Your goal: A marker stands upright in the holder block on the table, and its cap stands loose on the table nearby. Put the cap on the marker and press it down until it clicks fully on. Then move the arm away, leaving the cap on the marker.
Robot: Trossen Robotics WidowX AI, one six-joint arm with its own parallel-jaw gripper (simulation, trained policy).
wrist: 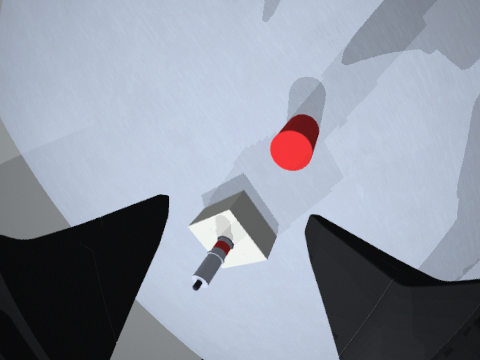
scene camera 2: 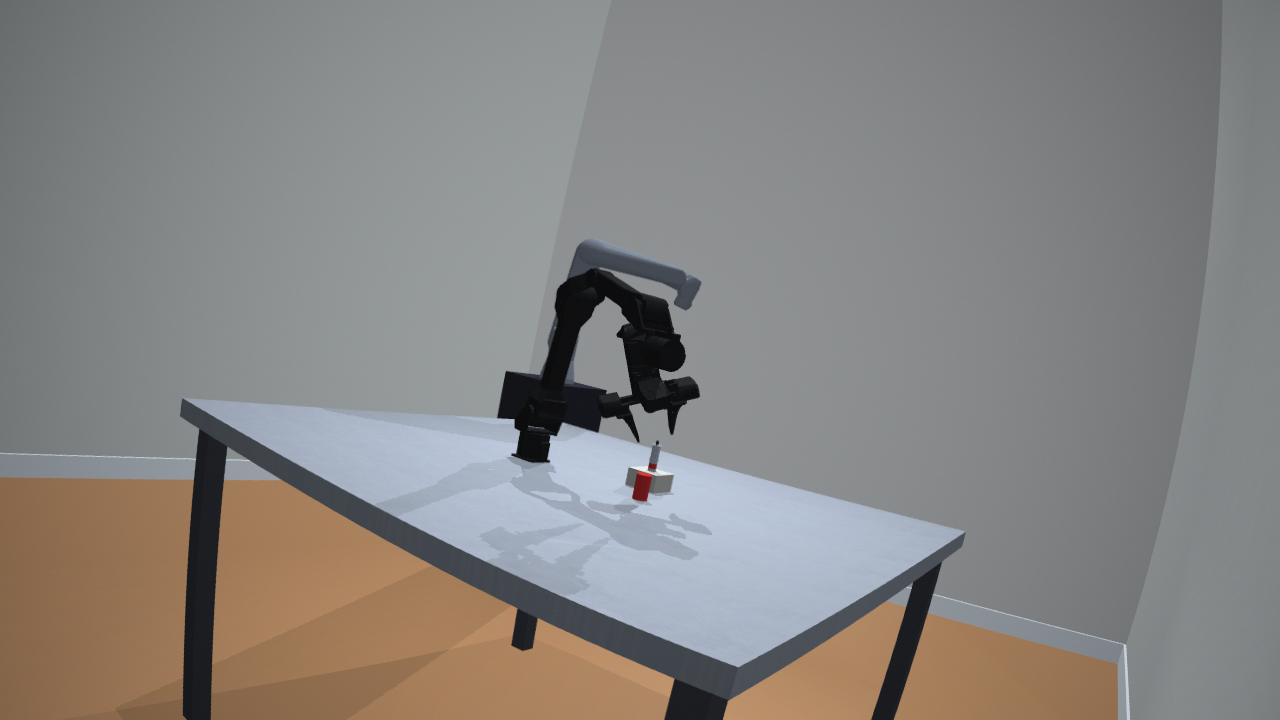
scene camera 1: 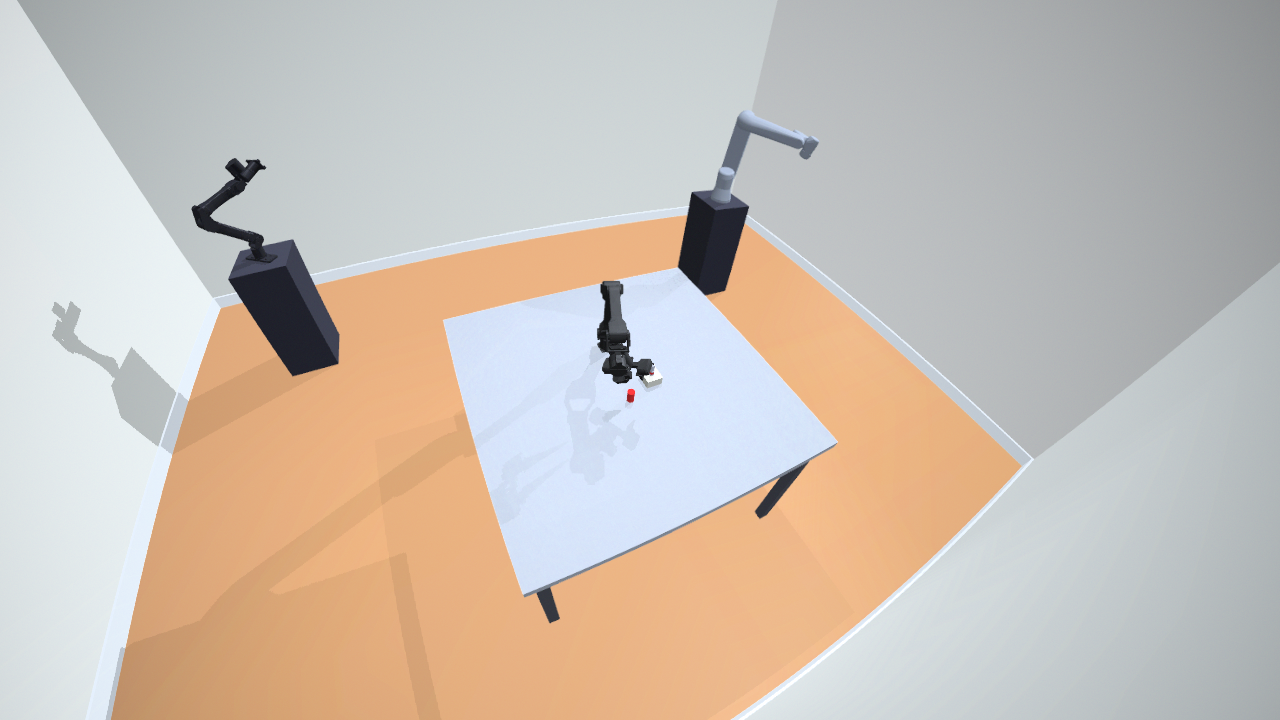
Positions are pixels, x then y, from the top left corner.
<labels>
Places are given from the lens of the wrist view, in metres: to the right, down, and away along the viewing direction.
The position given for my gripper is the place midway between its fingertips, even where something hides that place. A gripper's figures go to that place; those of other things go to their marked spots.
my gripper (wrist: 239,215): 0.00, 0.02, 0.10
red cap (wrist: 292,148): 0.04, -0.02, 0.15
white holder block (wrist: 242,206): 0.00, 0.03, 0.23
The marked spots on the white holder block and the red cap are 0.10 m apart.
</labels>
